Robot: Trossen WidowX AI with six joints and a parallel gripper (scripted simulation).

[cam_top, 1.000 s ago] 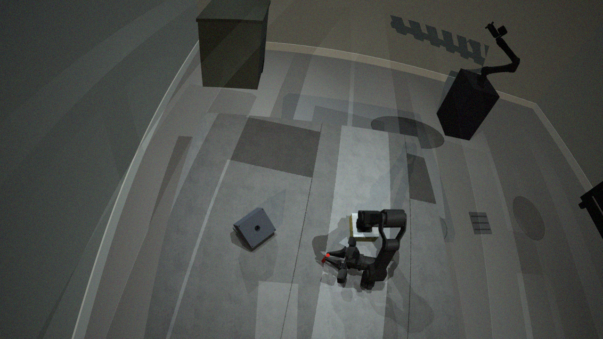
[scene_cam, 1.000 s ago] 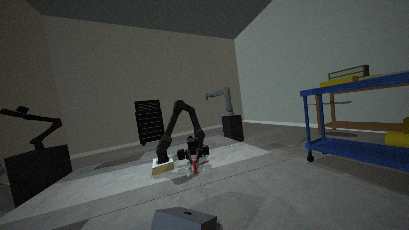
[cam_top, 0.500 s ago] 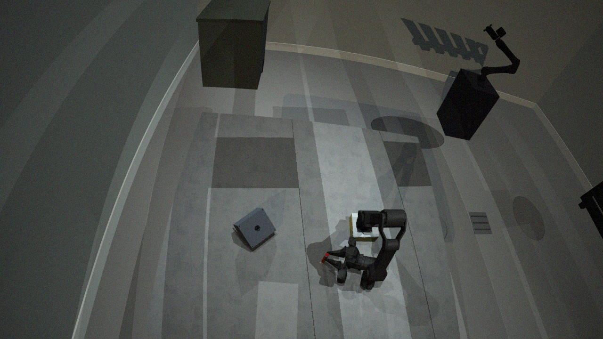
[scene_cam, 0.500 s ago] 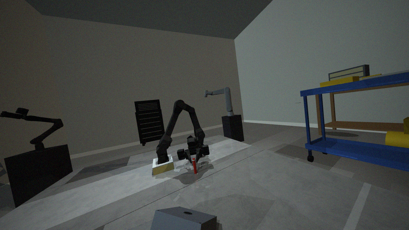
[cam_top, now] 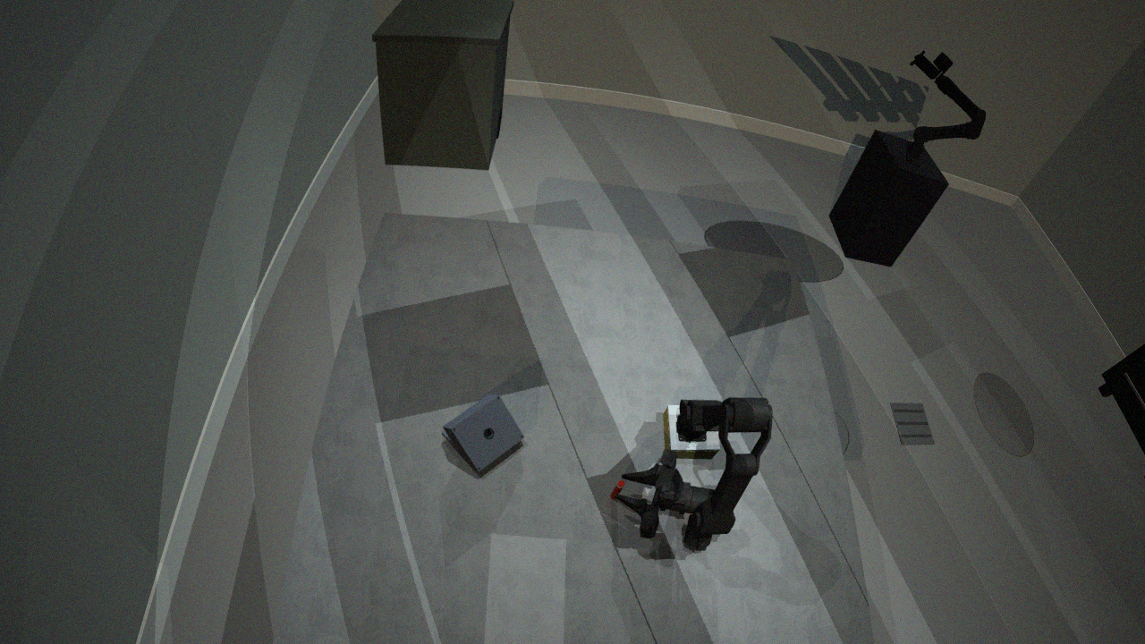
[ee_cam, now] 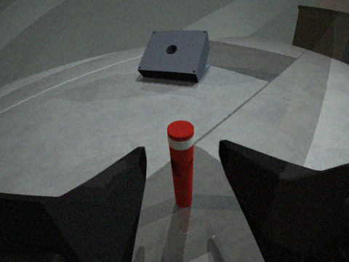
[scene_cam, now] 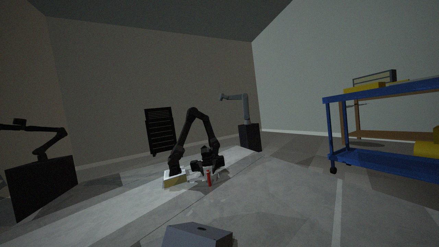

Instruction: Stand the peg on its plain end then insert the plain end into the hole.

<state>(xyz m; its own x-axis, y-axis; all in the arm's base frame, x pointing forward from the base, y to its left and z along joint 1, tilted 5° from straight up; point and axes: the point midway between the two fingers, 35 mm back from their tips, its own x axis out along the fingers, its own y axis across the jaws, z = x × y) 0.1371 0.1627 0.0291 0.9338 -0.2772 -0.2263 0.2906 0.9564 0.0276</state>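
Right now the red peg is right at my gripper tip. Also, from my gripper tip: sloped panel 29 cm ahead, 11 cm to the right, 2 cm below.
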